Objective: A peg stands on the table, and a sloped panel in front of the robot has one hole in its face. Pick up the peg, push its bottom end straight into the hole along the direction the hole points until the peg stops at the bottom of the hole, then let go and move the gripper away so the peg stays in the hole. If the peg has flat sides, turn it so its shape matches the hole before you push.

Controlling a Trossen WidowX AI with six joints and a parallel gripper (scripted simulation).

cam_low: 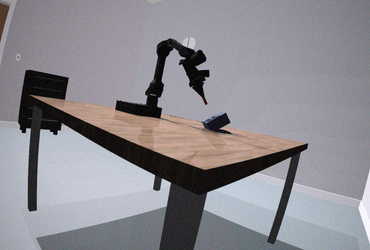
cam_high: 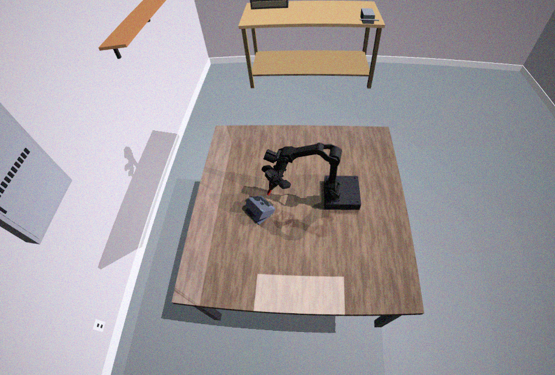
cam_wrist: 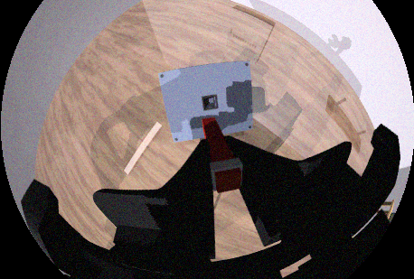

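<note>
Now: the blue-grey sloped panel 70 mm ahead of my gripper tip, 50 mm to the left of it and 110 mm below it. Round my gripper tip: red square peg: 10 mm behind, 10 mm to the right, 10 mm above.
</note>
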